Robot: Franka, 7 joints.
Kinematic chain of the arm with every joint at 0, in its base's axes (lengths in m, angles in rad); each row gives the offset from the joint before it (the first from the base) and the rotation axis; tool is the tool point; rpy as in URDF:
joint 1: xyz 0 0 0.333 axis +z
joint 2: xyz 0 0 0 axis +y
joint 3: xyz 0 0 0.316 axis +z
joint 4: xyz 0.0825 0 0 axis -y
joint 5: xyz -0.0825 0 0.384 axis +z
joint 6: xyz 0 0 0 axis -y
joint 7: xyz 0.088 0 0 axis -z
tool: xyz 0 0 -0.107 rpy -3.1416 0 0
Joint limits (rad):
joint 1: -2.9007..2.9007
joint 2: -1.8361..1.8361
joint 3: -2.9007..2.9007
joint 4: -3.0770..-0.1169
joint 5: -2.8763..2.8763
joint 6: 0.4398..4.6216
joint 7: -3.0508..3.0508
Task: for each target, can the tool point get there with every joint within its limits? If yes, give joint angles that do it. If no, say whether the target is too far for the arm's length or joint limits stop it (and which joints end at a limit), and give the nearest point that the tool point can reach.
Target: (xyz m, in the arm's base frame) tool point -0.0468 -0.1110 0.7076
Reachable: yes | joints -1.4910 -1.2674 -0.3330 -2.8401 -0.5709 4.0353 2.4231
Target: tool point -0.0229 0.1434 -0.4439
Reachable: no: joint limits stop it (at a limit: joint 2) | nearest point -0.0263 0.1647 -0.3478 | short by 0.098 m
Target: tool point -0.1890 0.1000 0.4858
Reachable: yes | joints 0.1636 0.9186 2.1131 -2.8218 -2.0042 4.0121 -1.1199
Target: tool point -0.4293 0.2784 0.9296
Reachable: yes | joints 2.4365 0.2196 -0.0655 -1.0188 2.3712 1.2511 0.9648
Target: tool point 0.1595 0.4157 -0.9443
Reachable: no: too far | nearest point 0.1288 0.3358 -0.3553 | short by 0.595 m
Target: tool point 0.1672 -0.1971 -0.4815
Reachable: no: joint limits stop it (at a limit: joint 2) | nearest point 0.1702 -0.2006 -0.3604 | short by 0.121 m
